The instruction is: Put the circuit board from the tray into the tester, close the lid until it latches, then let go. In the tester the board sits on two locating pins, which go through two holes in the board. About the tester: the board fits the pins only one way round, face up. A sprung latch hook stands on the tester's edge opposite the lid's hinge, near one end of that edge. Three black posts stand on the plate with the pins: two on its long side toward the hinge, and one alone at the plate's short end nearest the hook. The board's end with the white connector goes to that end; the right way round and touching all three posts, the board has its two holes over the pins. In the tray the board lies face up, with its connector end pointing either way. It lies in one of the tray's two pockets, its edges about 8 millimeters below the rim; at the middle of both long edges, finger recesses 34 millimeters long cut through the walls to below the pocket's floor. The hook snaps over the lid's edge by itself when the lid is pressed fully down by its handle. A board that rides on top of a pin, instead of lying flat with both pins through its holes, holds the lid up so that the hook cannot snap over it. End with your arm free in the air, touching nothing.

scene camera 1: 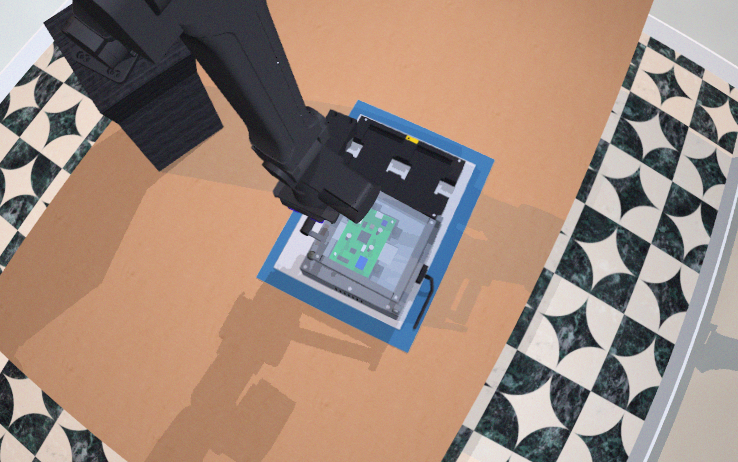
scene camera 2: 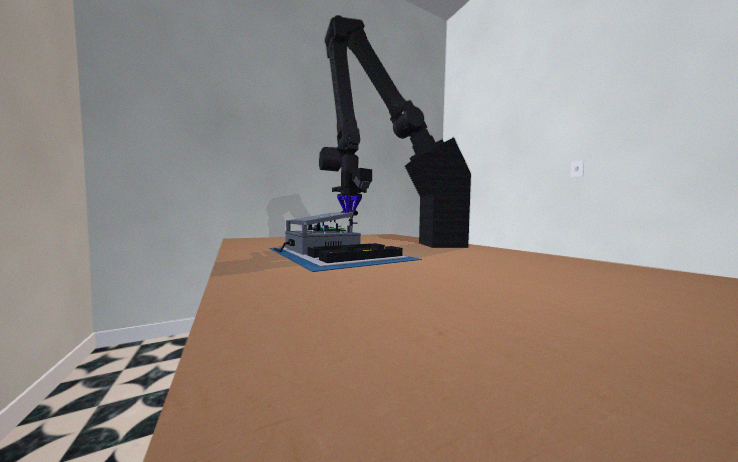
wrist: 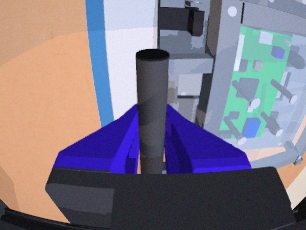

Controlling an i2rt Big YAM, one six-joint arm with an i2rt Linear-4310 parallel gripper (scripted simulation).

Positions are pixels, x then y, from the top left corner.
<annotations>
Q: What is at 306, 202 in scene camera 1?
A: The gripper.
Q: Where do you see a clear lid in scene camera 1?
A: At 380, 252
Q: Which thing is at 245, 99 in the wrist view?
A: A clear lid.
</annotations>
